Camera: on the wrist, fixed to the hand. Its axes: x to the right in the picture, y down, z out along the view.
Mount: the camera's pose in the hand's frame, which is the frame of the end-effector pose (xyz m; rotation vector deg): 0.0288 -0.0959 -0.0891 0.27 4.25 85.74
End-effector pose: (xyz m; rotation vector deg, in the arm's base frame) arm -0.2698 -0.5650 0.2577 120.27 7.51 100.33
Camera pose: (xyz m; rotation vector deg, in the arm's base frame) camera -0.3319 -0.4463 0.2616 -86.15 71.90 -95.28
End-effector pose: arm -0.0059 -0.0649 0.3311 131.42 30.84 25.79
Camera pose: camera -0.0462 0.0629 0.3268 130.86 -72.98 67.04
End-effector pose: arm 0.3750 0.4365 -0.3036 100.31 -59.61 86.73
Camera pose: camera 0.4121 0.5556 -0.2546 -32.38 118.57 -105.29
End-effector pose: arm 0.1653 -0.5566 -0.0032 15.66 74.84 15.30
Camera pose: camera 0.0896 -0.6324 -0.0837 70.48 53.86 87.55
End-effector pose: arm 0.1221 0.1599 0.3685 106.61 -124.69 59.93
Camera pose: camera 0.1700 0.1823 0.4917 8.12 151.63 -49.45
